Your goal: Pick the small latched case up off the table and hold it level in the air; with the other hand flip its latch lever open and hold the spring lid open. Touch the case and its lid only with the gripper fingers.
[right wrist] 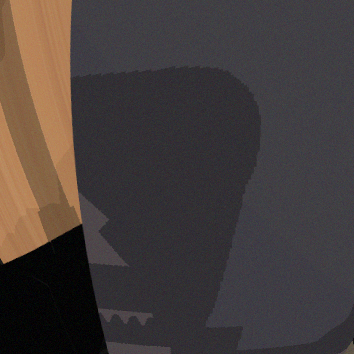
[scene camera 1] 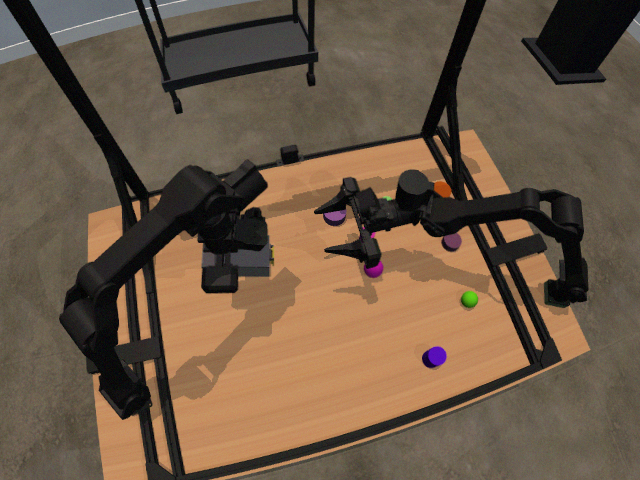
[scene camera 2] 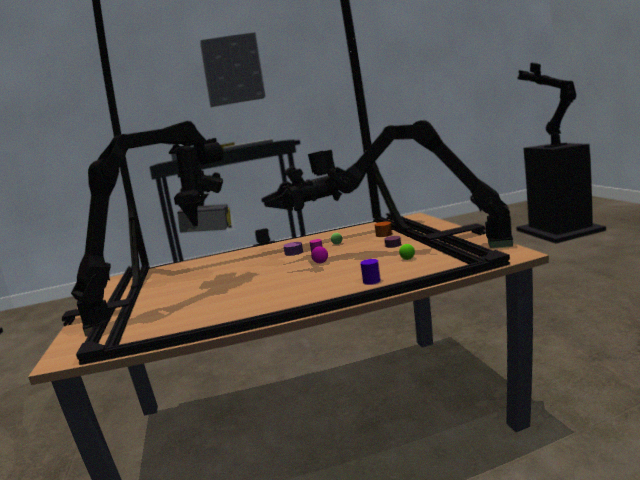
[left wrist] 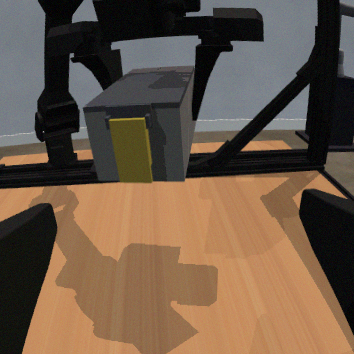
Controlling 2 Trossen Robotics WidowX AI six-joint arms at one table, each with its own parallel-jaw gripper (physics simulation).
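Seen in the pictures: left gripper, fingertip midpoint: [scene camera 1: 319, 231] [scene camera 2: 263, 202] [left wrist: 178, 210]; right gripper, fingertip midpoint: [right wrist: 229, 218] [scene camera 1: 229, 258] [scene camera 2: 198, 223]; left arm's base, link origin: [scene camera 1: 558, 292] [scene camera 2: 499, 237]; right arm's base, link origin: [scene camera 1: 136, 397] [scene camera 2: 96, 321] [left wrist: 61, 161].
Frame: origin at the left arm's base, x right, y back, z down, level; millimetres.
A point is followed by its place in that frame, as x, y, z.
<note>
The small grey case [scene camera 1: 254, 264] @[-158, -743, -190] [scene camera 2: 205, 219] @[-169, -767, -166] [left wrist: 171, 150] @[-99, -733, -155] [right wrist: 300, 150] @[-140, -768, -193] is held in the air above the table, roughly level. Its lid [left wrist: 135, 90] @[-136, -753, -191] lies shut on top. The yellow latch lever [scene camera 1: 271, 254] @[-123, -721, -171] [scene camera 2: 229, 217] @[-128, -716, -157] [left wrist: 131, 150] @[-120, -718, -158] is upright against the end facing my left gripper. My right gripper [scene camera 2: 193, 218] @[-145, -806, -154] [left wrist: 157, 119] @[-145, -806, -154] is shut on the case, one finger on each long side. My left gripper [scene camera 1: 321, 230] @[-54, -640, -175] [scene camera 2: 264, 200] @[-54, -640, -175] [left wrist: 178, 210] @[-54, -640, -175] is open and empty, apart from the case and pointing towards its latch end. The far finger on the case is hidden in scene camera 2.
Below and around my left gripper, a purple disc [scene camera 1: 334, 215] @[83, -626, -9] [scene camera 2: 293, 248] @[69, -617, -3], a magenta ball [scene camera 1: 373, 268] @[-47, -507, -26] [scene camera 2: 319, 254] @[-58, -500, -12] and a magenta cylinder [scene camera 2: 315, 244] @[27, -532, -20] stand on the table [scene camera 1: 310, 361] @[-284, -606, 19]. Green balls, an orange cylinder [scene camera 2: 383, 228] @[199, -350, -9], a mauve disc [scene camera 1: 451, 241] @[81, -315, -4] and a violet cylinder [scene camera 1: 435, 356] @[-226, -337, -31] stand farther right.
</note>
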